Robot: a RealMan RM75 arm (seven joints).
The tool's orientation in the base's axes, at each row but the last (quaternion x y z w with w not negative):
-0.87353, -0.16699, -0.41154, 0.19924
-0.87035, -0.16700, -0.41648, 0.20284
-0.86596, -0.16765, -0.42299, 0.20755
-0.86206, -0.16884, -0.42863, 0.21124
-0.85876, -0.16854, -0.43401, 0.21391
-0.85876, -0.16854, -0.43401, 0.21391
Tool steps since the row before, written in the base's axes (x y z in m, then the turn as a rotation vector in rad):
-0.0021, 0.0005, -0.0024, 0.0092, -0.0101, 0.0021
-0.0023, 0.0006, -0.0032, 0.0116, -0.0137, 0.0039
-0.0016, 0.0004, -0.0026, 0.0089, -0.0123, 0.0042
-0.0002, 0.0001, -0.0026, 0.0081, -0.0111, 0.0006
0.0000, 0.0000, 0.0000, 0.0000, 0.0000, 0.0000
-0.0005, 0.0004, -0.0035, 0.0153, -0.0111, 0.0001
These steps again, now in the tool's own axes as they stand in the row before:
-0.0031, -0.0009, 0.0003, 0.0059, 0.0125, -0.0001
-0.0038, -0.0009, 0.0006, 0.0084, 0.0163, -0.0013
-0.0030, -0.0005, 0.0006, 0.0072, 0.0138, -0.0026
-0.0022, 0.0004, 0.0013, 0.0039, 0.0132, -0.0006
0.0000, 0.0000, 0.0000, 0.0000, 0.0000, 0.0000
-0.0031, 0.0002, 0.0017, 0.0076, 0.0167, 0.0045

